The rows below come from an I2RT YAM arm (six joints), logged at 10 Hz.
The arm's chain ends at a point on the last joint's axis. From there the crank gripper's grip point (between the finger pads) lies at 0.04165 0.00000 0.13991 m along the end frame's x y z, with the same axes.
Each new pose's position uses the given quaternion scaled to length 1; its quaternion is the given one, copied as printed.
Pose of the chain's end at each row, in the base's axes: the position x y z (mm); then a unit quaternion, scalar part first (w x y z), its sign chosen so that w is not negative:
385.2 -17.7 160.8 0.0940 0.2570 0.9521 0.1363
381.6 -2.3 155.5 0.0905 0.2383 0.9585 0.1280
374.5 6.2 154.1 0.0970 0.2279 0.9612 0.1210
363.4 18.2 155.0 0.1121 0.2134 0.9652 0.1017
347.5 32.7 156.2 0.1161 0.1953 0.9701 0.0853
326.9 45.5 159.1 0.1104 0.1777 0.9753 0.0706
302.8 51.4 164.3 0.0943 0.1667 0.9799 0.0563
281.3 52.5 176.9 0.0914 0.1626 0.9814 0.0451
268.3 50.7 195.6 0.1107 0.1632 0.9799 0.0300
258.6 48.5 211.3 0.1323 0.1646 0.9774 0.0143
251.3 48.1 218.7 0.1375 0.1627 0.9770 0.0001
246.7 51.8 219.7 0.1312 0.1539 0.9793 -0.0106
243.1 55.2 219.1 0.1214 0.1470 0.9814 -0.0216
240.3 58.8 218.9 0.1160 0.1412 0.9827 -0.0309
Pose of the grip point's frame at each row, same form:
384.6 33.3 24.0 0.0940 0.2570 0.9521 0.1363
378.2 46.0 17.8 0.0905 0.2383 0.9585 0.1280
371.8 51.8 15.5 0.0970 0.2279 0.9612 0.1210
362.9 57.1 14.3 0.1121 0.2134 0.9652 0.1017
346.3 66.1 14.1 0.1161 0.1953 0.9701 0.0853
322.5 74.4 16.1 0.1104 0.1777 0.9753 0.0706
292.7 76.5 20.8 0.0943 0.1667 0.9799 0.0563
269.7 74.4 33.0 0.0914 0.1626 0.9814 0.0451
261.6 67.5 50.7 0.1107 0.1632 0.9799 0.0300
257.5 59.9 65.8 0.1323 0.1646 0.9774 0.0143
251.0 55.1 72.9 0.1375 0.1627 0.9770 0.0001
244.0 55.7 73.8 0.1312 0.1539 0.9793 -0.0106
236.9 56.1 73.3 0.1214 0.1470 0.9814 -0.0216
232.1 57.0 73.2 0.1160 0.1412 0.9827 -0.0309

